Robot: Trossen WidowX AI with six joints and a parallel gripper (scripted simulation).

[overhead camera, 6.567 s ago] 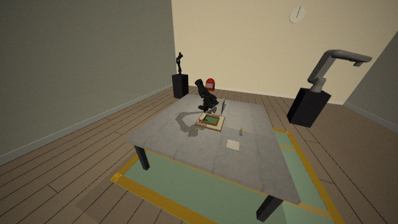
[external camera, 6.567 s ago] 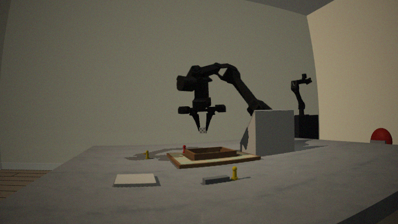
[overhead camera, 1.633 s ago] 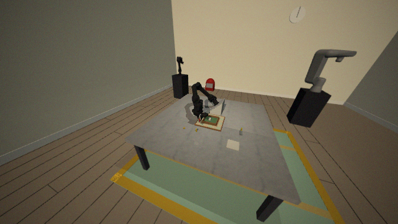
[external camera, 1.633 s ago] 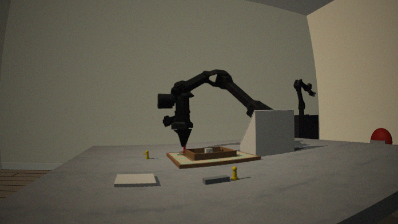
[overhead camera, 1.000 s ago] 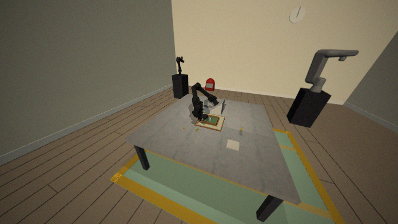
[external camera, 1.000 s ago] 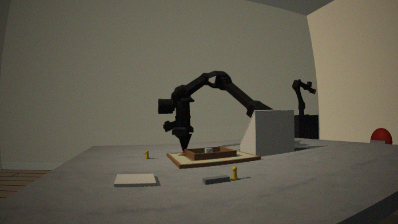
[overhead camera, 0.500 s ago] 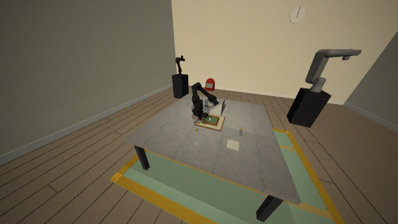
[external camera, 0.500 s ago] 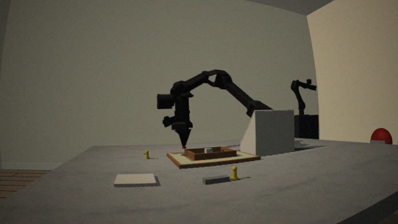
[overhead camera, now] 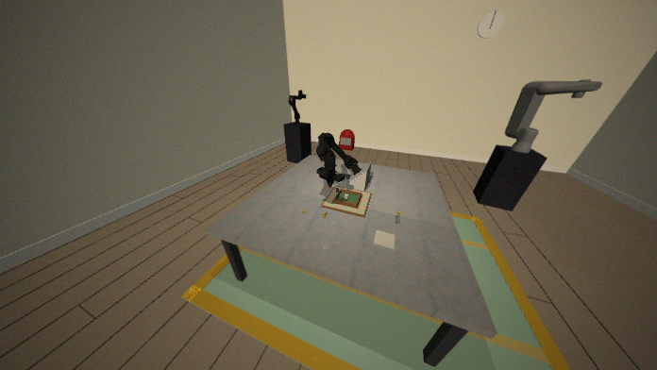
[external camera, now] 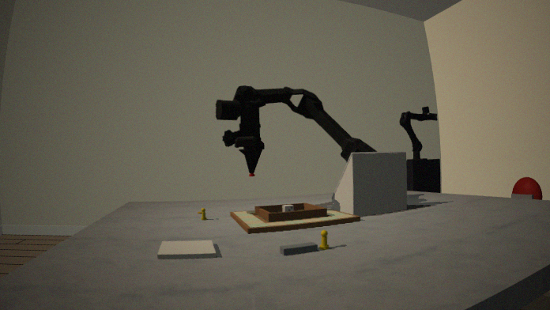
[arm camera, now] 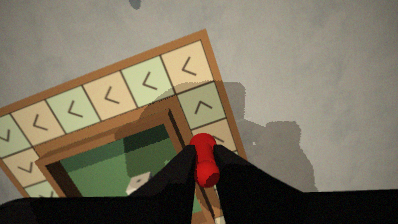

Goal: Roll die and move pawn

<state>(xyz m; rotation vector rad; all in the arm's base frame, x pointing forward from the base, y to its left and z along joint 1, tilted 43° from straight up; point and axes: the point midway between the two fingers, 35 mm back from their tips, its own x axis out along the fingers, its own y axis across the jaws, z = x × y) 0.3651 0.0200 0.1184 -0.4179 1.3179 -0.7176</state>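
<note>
Now: the white die 90 mm behind my gripper tip, 90 mm to the left of it and 100 mm below it. From my gripper tip the other things lie so: red pawn: 10 mm above; flat tile: 160 mm ahead, 400 mm to the left, 130 mm below; dice tray floor: 90 mm behind, 100 mm to the left, 120 mm below.
</note>
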